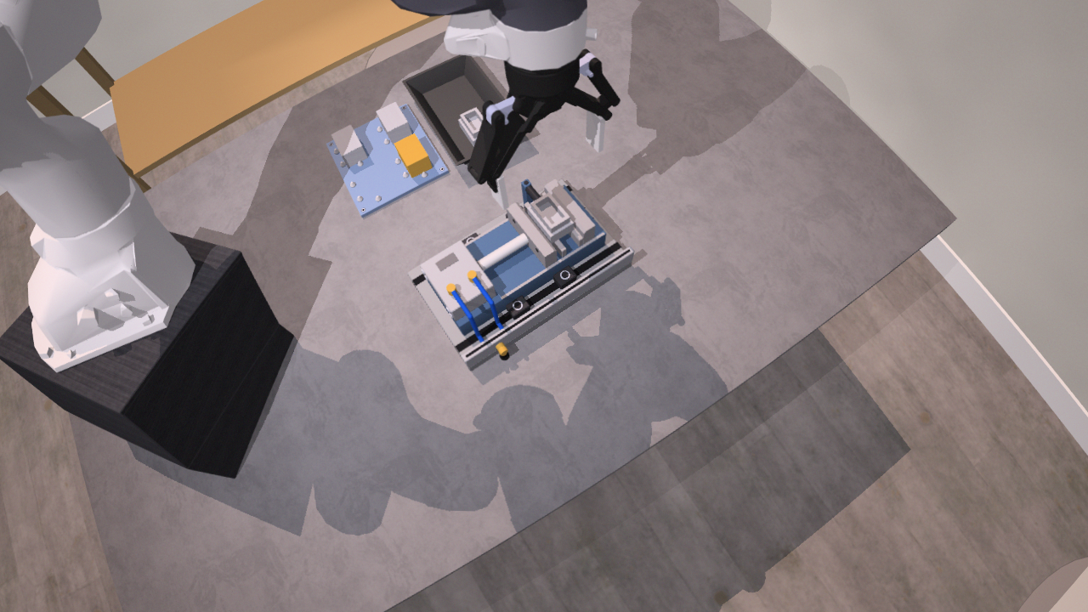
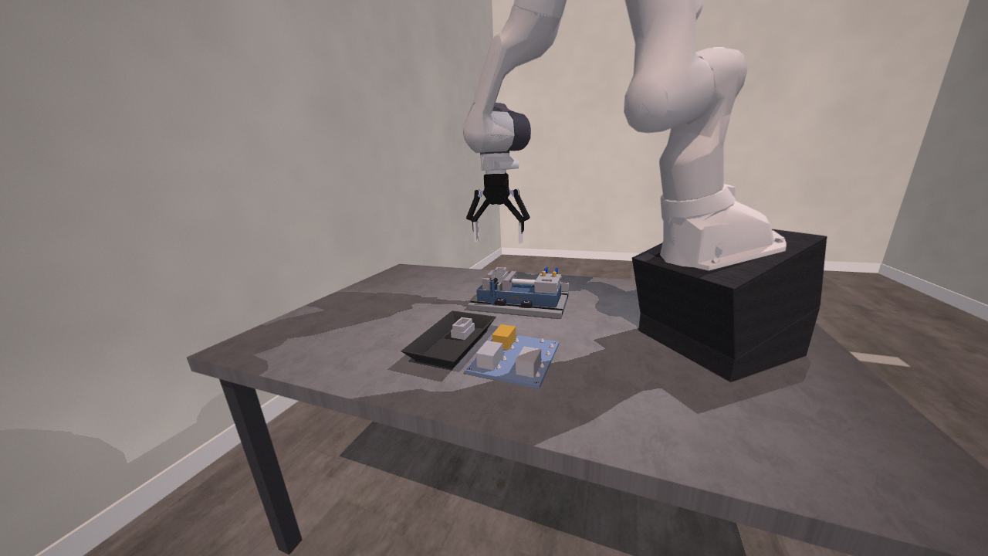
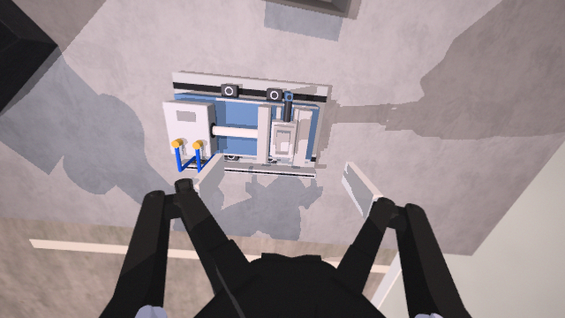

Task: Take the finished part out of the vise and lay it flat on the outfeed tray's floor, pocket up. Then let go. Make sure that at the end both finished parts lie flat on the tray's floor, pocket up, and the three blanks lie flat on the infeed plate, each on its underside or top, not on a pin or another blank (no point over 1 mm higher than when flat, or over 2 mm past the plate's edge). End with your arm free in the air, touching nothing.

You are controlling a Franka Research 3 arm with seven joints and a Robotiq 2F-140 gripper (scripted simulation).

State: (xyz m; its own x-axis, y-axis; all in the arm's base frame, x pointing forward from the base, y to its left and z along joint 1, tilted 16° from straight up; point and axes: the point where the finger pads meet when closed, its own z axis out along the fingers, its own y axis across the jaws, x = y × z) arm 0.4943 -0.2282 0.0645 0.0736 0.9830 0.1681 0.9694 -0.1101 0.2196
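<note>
The vise is 180 mm below my hand, 70 mm behind it and 10 mm to the left of it. The rest, counted from my hand: orange block (290 mm to the left, 190 mm below, 70 mm behind); light blue fixture plate (340 mm to the left, 210 mm below, 110 mm behind).
</note>
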